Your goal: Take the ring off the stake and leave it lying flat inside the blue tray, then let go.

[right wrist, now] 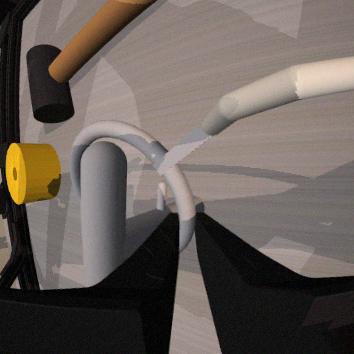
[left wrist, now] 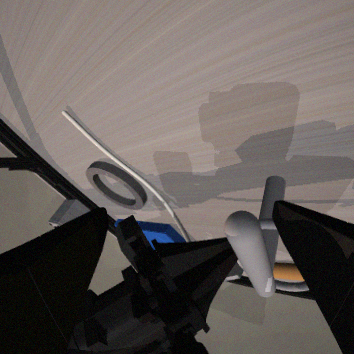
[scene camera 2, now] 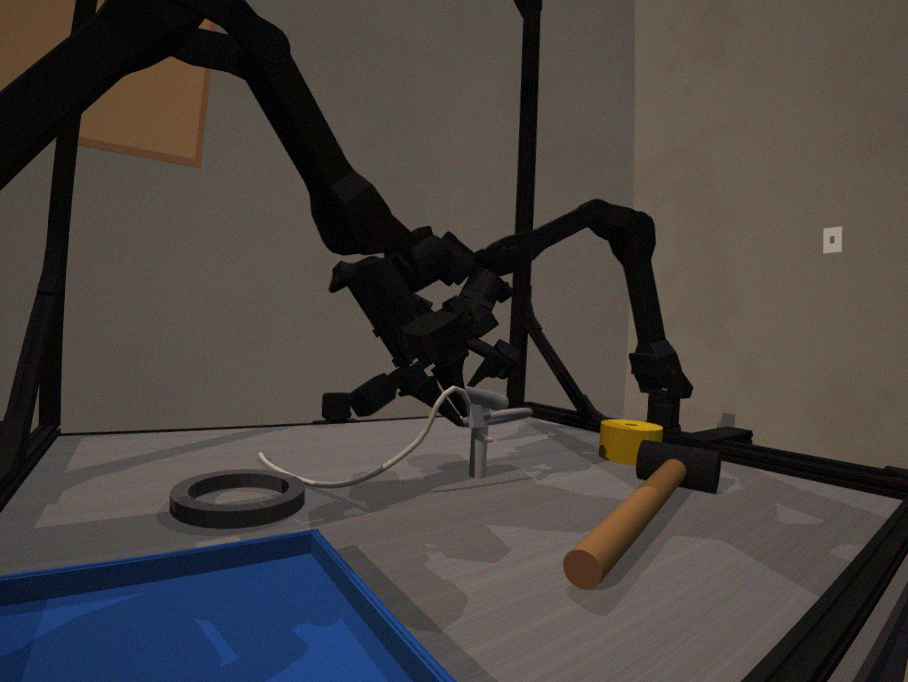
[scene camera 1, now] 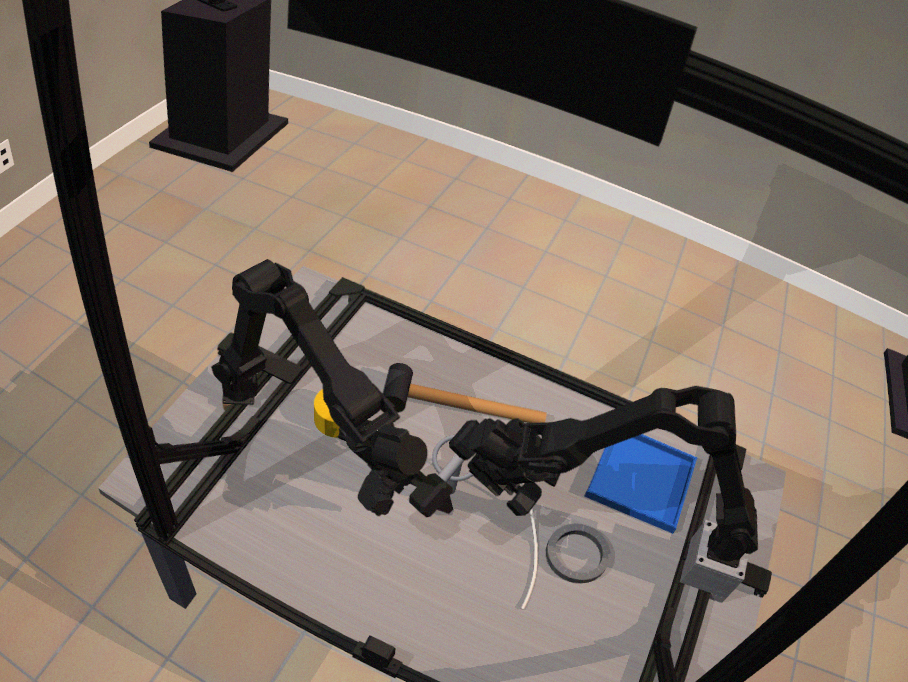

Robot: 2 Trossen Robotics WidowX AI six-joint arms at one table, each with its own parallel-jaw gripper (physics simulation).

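Where they show: left gripper, fingertip midpoint: (left wrist: 191, 212); right gripper, fingertip midpoint: (right wrist: 186, 220) (scene camera 2: 464, 422) (scene camera 1: 473, 471); left arm's base at its link origin: (right wrist: 3, 200) (scene camera 1: 239, 392); right arm's base at its link origin: (scene camera 1: 724, 549).
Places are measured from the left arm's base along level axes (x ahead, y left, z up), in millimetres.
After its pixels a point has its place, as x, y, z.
The light grey ring (scene camera 1: 435, 456) @(376, -183, 53) (scene camera 2: 511, 418) @(379, -179, 50) (right wrist: 186, 200) @(452, -207, 58), with a pale cord, appears to be around the grey T-shaped stake (scene camera 2: 477, 455) @(419, -206, 8) (left wrist: 248, 250) @(368, -256, 85) (right wrist: 102, 210) @(429, -196, 83), just below its crossbar. The stake stands upright on the table. My right gripper (right wrist: 186, 220) @(441, -215, 49) is shut on the ring at its cord side. My left gripper (scene camera 1: 407, 497) (left wrist: 191, 212) @(366, -295, 84) is open, its fingers close to the stake's crossbar; one finger is near the ring. Part of the ring is hidden behind the stake and fingers. The blue tray (scene camera 1: 631, 513) @(756, -281, -10) (scene camera 2: 176, 555) @(755, -273, 1) lies on the table.
The cord (scene camera 1: 534, 557) @(549, -362, -16) (scene camera 2: 381, 467) @(549, -256, 15) trails across the table to beside a dark thick ring (scene camera 1: 553, 552) @(582, -360, -5) (scene camera 2: 236, 515) @(673, -315, -9). A mallet (scene camera 1: 477, 403) @(477, -23, 11) (scene camera 2: 623, 521) @(552, -28, 9) lies behind the stake in scene camera 1, with a yellow cylinder (scene camera 1: 325, 416) @(176, -79, 30) (scene camera 2: 629, 443) @(244, -44, 10) near its head. The arms cross close together.
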